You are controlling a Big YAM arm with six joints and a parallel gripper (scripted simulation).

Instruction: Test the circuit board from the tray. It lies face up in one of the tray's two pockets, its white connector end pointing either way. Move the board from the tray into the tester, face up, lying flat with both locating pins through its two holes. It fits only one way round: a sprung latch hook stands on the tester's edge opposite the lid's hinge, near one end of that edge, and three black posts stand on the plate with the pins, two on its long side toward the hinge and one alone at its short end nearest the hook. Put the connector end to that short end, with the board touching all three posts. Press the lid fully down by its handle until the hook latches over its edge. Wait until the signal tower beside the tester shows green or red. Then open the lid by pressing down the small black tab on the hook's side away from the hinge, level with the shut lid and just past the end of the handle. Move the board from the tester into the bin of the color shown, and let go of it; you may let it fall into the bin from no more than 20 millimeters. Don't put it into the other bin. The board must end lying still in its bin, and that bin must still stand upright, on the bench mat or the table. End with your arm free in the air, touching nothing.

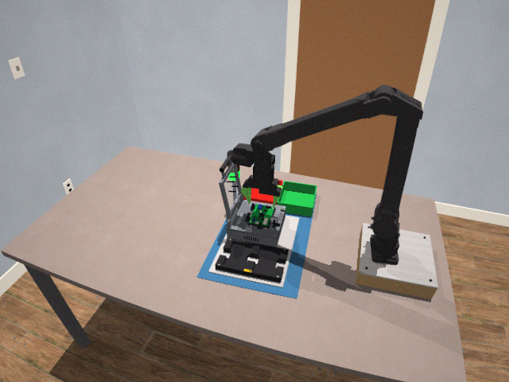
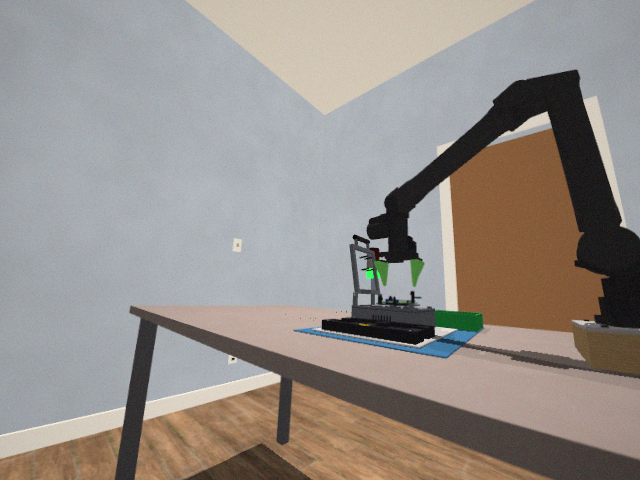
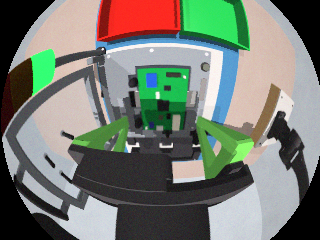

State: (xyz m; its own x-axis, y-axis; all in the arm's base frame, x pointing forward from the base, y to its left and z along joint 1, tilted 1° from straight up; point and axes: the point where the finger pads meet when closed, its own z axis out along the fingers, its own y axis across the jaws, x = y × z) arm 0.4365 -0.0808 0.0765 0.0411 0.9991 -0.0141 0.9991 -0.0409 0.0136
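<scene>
My hand is 5 cm above the green circuit board. Round my hand: red bin 20 cm to the right, 11 cm below, 4 cm ahead; then tester plate 6 cm below, 1 cm to the left; then tester lid 11 cm ahead, 6 cm above, 1 cm to the right.
</scene>
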